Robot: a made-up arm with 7 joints. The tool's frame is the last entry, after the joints.
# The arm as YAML. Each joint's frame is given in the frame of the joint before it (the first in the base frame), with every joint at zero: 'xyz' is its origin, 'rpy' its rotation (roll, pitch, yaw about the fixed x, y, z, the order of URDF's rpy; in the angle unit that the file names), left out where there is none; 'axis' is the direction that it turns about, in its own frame. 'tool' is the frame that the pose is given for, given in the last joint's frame.
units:
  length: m
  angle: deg
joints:
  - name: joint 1
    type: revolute
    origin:
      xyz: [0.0, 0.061, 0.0]
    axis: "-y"
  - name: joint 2
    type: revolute
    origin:
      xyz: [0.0, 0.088, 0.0]
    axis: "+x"
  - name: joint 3
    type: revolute
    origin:
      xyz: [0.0, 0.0, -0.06]
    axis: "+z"
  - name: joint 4
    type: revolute
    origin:
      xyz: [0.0, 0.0, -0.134]
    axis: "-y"
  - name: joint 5
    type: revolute
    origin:
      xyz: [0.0, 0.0, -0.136]
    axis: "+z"
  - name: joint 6
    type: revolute
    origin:
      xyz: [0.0, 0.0, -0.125]
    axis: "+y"
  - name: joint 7
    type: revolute
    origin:
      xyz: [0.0, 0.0, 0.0]
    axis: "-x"
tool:
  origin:
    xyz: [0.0, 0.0, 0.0]
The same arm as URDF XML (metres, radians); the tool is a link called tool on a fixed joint. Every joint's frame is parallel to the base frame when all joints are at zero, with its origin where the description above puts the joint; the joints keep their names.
<robot name="arm">
  <link name="base_link"/>
  <link name="link1"/>
  <link name="link2"/>
  <link name="link3"/>
  <link name="link4"/>
  <link name="link5"/>
  <link name="link6"/>
  <link name="link7"/>
  <link name="tool"/>
  <joint name="joint 1" type="continuous">
    <parent link="base_link"/>
    <child link="link1"/>
    <origin xyz="0 0.061 0"/>
    <axis xyz="0 -1 0"/>
  </joint>
  <joint name="joint 2" type="continuous">
    <parent link="link1"/>
    <child link="link2"/>
    <origin xyz="0 0.088 0"/>
    <axis xyz="1 0 0"/>
  </joint>
  <joint name="joint 3" type="continuous">
    <parent link="link2"/>
    <child link="link3"/>
    <origin xyz="0 0 -0.06"/>
    <axis xyz="0 0 1"/>
  </joint>
  <joint name="joint 4" type="continuous">
    <parent link="link3"/>
    <child link="link4"/>
    <origin xyz="0 0 -0.134"/>
    <axis xyz="0 -1 0"/>
  </joint>
  <joint name="joint 5" type="continuous">
    <parent link="link4"/>
    <child link="link5"/>
    <origin xyz="0 0 -0.136"/>
    <axis xyz="0 0 1"/>
  </joint>
  <joint name="joint 6" type="continuous">
    <parent link="link5"/>
    <child link="link6"/>
    <origin xyz="0 0 -0.125"/>
    <axis xyz="0 1 0"/>
  </joint>
  <joint name="joint 7" type="continuous">
    <parent link="link6"/>
    <child link="link7"/>
    <origin xyz="0 0 0"/>
    <axis xyz="-1 0 0"/>
  </joint>
  <joint name="tool_fixed" type="fixed">
    <parent link="link7"/>
    <child link="tool"/>
    <origin xyz="0 0 0"/>
  </joint>
</robot>

